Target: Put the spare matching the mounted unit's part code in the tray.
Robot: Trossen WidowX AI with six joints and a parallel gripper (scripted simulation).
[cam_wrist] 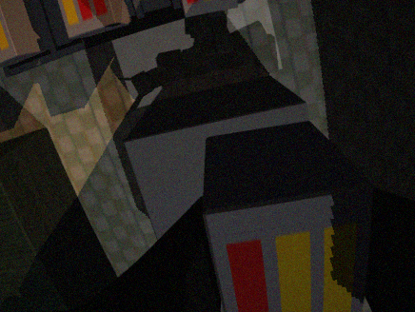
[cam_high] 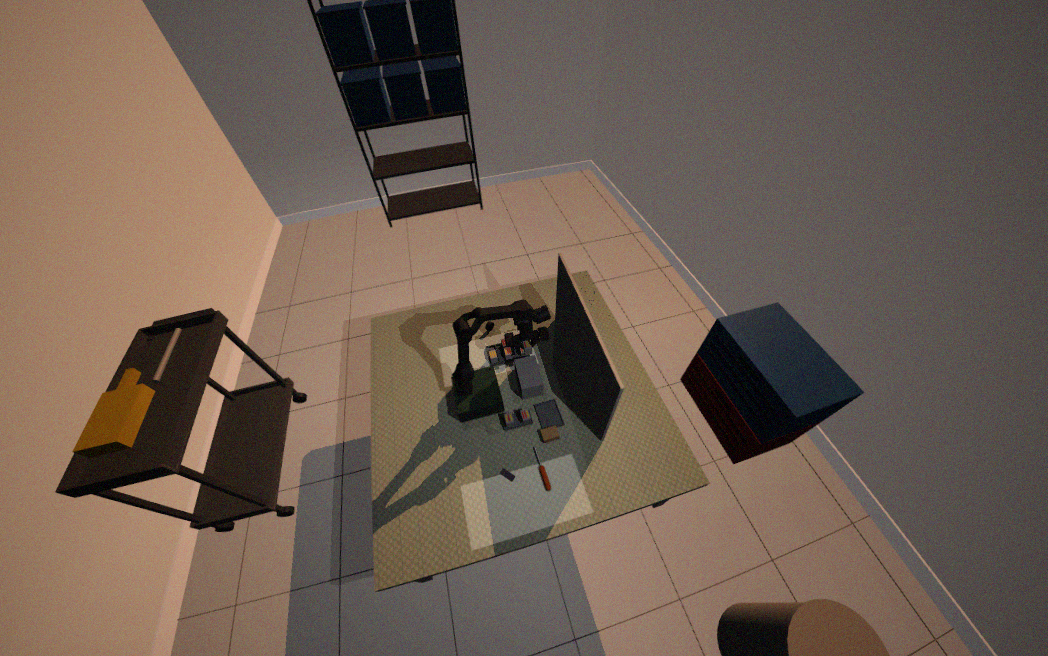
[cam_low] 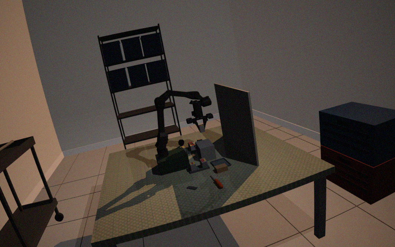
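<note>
My gripper tip is 70 mm short of the grey tray, 250 mm to the left of it and 170 mm above it. Round my gripper tip: grey mounted unit (10 mm behind, 70 mm to the right, 130 mm below); then spare block (20 mm above); then dark slotted frame (100 mm behind, 110 mm to the left, 170 mm below).
</note>
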